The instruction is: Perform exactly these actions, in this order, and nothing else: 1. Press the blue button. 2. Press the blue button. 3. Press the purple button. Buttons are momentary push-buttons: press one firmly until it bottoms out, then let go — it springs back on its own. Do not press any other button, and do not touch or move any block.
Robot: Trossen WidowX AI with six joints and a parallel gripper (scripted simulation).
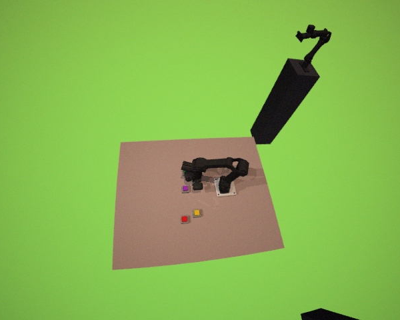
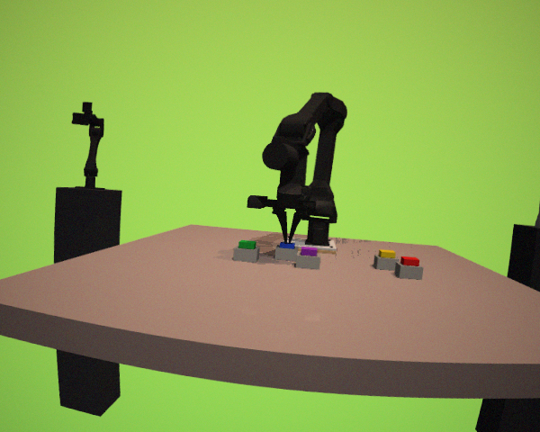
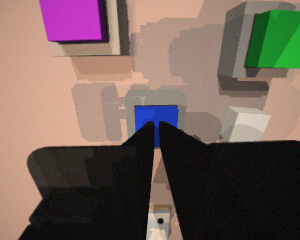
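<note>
Now: the blue button 10 mm below my gripper tip. Round my gripper tip: green button 80 mm to the right, 60 mm ahead; white block 90 mm to the right, 20 mm below, 10 mm behind; purple button 70 mm ahead, 50 mm to the left.
</note>
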